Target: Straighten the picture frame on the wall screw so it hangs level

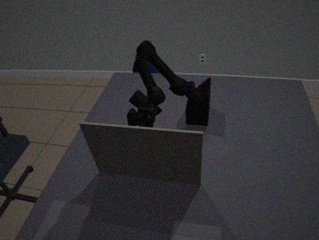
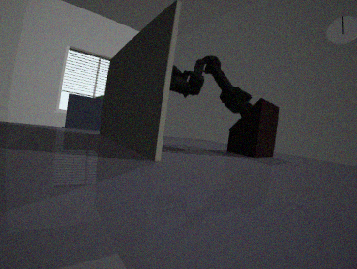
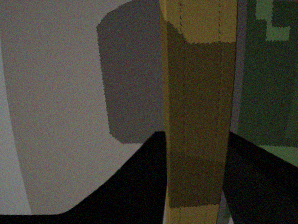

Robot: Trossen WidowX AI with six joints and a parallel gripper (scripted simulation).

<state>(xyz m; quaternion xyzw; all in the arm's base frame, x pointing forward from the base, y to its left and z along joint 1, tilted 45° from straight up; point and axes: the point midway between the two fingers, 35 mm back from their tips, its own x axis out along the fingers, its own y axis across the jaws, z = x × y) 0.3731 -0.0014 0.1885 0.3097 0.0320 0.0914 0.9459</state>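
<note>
The picture frame is 50 mm below my gripper tip and 10 mm to the right of it. From my gripper tip the other things lie so: wall panel (70 mm below, 10 mm to the left, 10 mm ahead).
</note>
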